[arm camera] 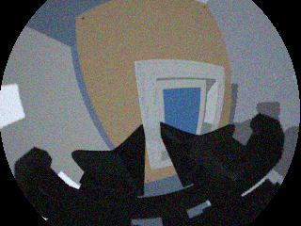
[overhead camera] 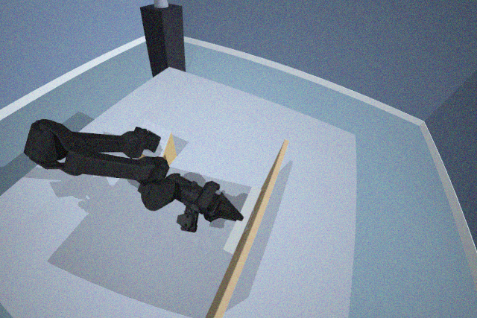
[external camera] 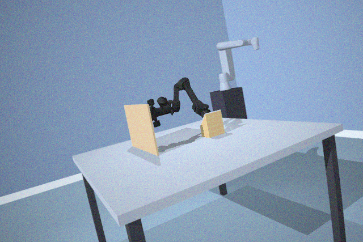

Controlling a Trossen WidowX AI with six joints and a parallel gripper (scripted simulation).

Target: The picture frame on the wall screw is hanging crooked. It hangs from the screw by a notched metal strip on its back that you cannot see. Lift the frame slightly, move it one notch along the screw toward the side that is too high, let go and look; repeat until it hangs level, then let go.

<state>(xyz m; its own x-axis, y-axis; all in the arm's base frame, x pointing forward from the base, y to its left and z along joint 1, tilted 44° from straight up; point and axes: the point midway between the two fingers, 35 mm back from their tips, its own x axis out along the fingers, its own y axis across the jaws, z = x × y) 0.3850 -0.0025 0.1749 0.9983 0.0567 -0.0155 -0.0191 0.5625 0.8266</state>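
My gripper tip is 1 cm short of the picture frame, 1 cm to the right of it and 5 cm above it. The rest, counted from my gripper tip: board (2 cm ahead, 1 cm to the right, 7 cm below).
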